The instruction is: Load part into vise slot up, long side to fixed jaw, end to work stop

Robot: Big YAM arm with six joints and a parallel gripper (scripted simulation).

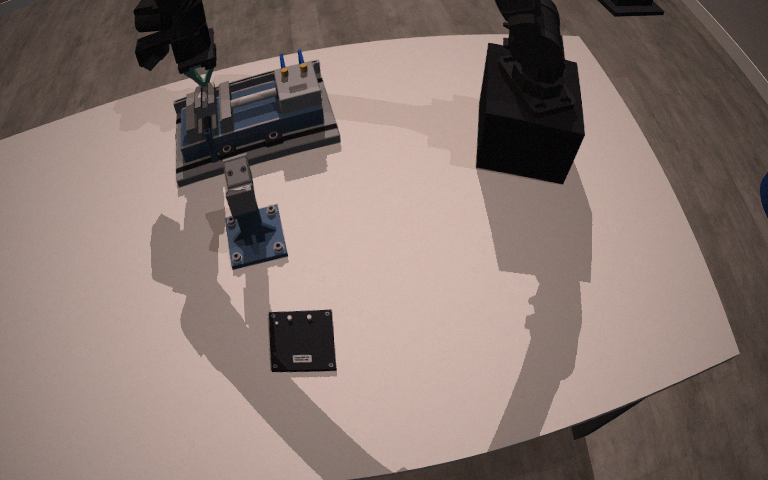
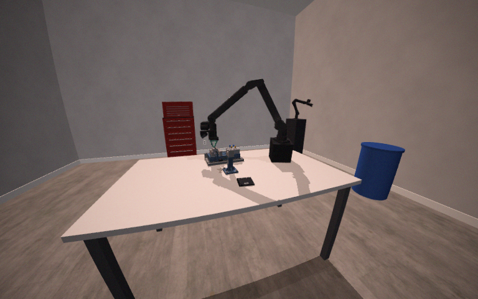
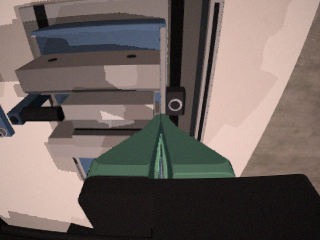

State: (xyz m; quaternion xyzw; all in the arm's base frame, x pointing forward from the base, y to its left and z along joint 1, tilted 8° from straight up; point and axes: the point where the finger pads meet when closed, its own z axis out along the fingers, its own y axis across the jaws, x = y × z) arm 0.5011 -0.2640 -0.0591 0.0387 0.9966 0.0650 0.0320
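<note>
Now: hand 50 mm to the right of the fixed jaw, 30 mm short of it and 30 mm above it. Round my hand: moving jaw: 50 mm to the left, 30 mm below, 30 mm behind; dark short rod: 100 mm to the left, 20 mm below, 10 mm ahead; part: 30 mm to the left, 10 mm below.
</note>
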